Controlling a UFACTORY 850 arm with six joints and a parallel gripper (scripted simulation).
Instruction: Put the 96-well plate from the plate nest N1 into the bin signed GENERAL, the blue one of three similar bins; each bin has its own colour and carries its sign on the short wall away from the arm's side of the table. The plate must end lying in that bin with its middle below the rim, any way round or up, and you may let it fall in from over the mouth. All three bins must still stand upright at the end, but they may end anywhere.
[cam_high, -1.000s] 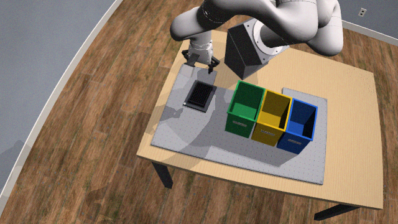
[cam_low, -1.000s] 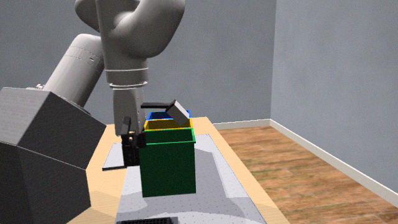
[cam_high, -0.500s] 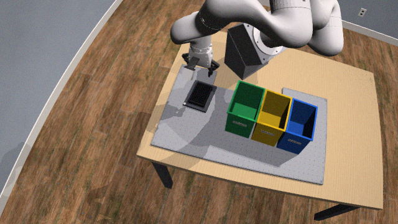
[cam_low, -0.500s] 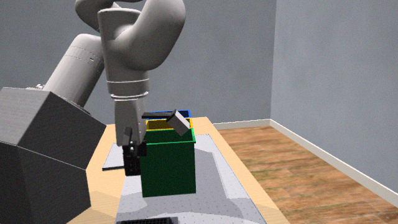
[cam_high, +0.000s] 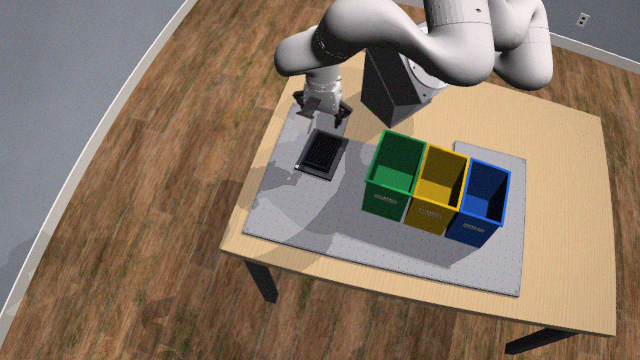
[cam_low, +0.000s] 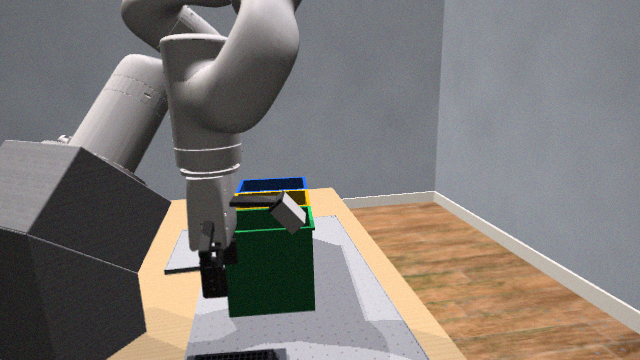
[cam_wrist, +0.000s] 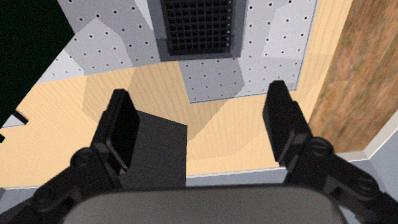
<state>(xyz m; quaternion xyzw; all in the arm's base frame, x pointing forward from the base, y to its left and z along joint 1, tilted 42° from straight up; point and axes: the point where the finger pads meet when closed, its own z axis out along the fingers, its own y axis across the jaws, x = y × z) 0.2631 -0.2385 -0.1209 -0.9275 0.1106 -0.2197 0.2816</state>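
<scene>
Now: hand 17 cm above the black 96-well plate. From my hand the other things lie so: yellow bin: 8 cm ahead, 36 cm to the left, 10 cm below; then dark plate nest: 18 cm below; then green bin: 7 cm ahead, 23 cm to the left, 10 cm below.
</scene>
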